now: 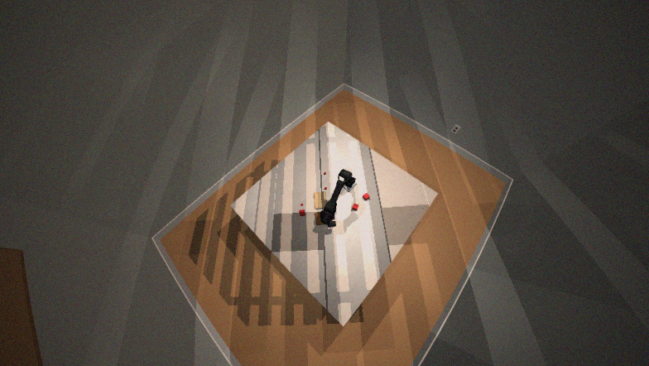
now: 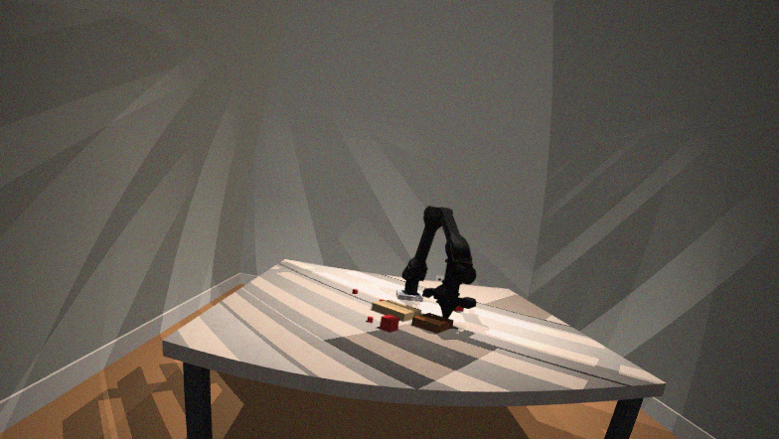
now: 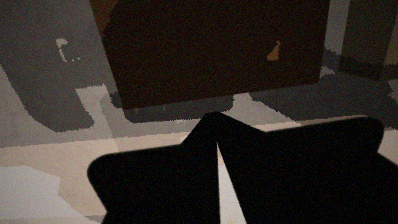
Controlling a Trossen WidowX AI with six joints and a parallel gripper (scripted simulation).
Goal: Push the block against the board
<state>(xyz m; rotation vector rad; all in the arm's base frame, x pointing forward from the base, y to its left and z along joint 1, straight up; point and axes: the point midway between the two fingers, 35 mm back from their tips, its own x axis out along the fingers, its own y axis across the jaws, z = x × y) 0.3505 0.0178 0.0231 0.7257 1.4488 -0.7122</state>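
Now: the square block 60 mm to the right of my gripper tip, 40 mm ahead of it and 10 mm above it. From my gripper tip the other things lie so: light tan board (150 mm to the right, 90 mm behind, 10 mm above).
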